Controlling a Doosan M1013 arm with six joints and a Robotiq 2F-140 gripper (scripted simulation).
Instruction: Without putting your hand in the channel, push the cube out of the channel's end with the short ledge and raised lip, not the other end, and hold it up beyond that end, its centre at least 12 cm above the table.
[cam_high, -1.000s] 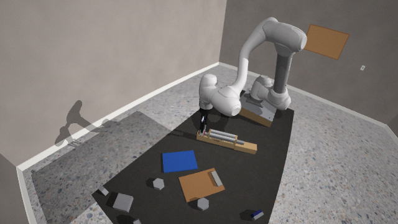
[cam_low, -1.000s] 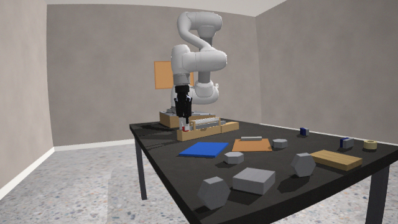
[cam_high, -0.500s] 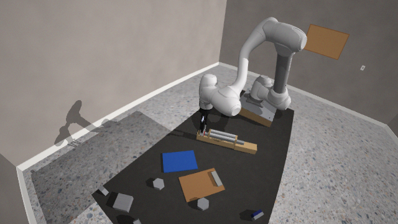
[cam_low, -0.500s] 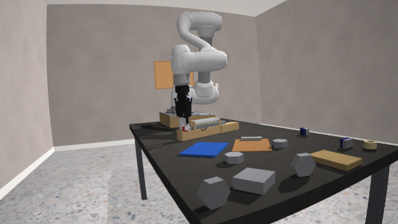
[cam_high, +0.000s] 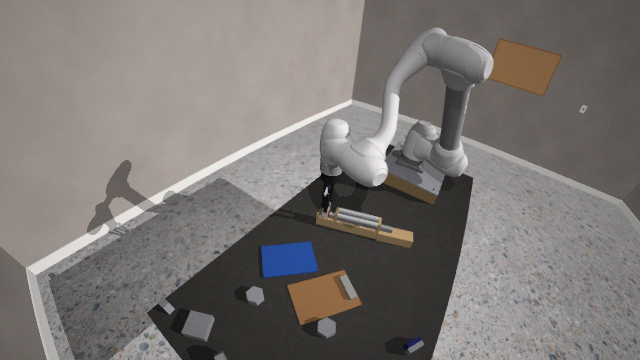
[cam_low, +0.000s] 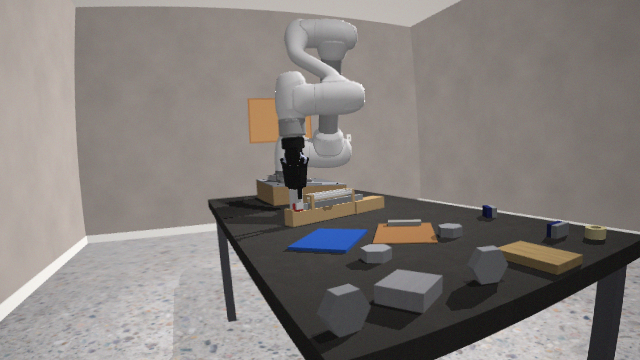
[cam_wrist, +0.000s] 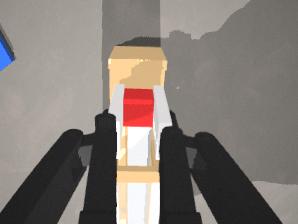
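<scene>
The grey bar is 90 mm to the left of my hand, 30 mm below it and 20 mm behind it. Also, from my hand: light grey stick: 230 mm to the left, 40 mm behind, 30 mm below; channel: 150 mm to the left, 30 mm below, 20 mm behind; red cube: 30 mm below.
</scene>
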